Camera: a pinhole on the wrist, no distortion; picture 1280 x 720 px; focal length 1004.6 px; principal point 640.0 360.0 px. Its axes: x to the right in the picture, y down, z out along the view. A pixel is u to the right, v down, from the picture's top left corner.
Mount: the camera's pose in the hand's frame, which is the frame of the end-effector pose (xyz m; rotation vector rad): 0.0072 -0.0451 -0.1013 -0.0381 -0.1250 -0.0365
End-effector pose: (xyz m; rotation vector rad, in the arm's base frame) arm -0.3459 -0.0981 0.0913 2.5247 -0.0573 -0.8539
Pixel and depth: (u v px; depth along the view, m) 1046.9 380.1 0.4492
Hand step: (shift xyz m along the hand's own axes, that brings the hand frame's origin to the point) 0.1323 -0.0242 0.3665
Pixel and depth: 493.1 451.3 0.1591
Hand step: -0.0350 -0.0235 0.0530
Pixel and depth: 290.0 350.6 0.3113
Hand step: -0.1390 -0.0318 0.1939
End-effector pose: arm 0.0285 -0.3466 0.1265 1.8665 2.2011 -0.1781
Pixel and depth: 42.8 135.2 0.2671
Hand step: -0.1857 -0.0886 0.1458
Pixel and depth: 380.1 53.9 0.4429
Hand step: -0.1665 -0.1581 0.3283
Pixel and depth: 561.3 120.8 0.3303
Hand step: -0.0624 -0.1095 0.2257
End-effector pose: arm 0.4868 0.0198 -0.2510 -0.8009 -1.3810 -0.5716
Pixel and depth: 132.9 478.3 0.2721
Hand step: -0.1615 0.0025 0.1501
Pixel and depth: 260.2 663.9 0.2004
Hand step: -0.0904 0.0261 0.0857
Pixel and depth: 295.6 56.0 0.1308
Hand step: -0.0550 -0.0778 0.0242
